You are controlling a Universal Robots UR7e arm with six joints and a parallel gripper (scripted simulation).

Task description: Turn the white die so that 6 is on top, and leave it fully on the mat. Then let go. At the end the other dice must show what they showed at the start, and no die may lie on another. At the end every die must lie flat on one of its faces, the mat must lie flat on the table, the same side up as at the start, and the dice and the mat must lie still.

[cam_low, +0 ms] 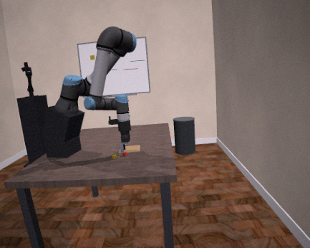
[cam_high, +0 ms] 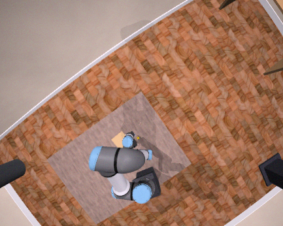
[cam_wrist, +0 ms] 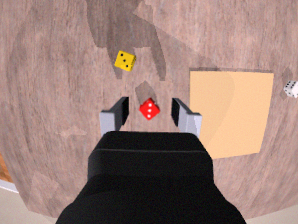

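The red die is 4 cm below my hand and 1 cm ahead of it. From my hand the other things lie so: yellow die (5 cm behind, 4 cm to the right, 4 cm below); then white die (23 cm to the left, 6 cm behind, 4 cm below); then tan mat (13 cm to the left, 5 cm below, 1 cm ahead).
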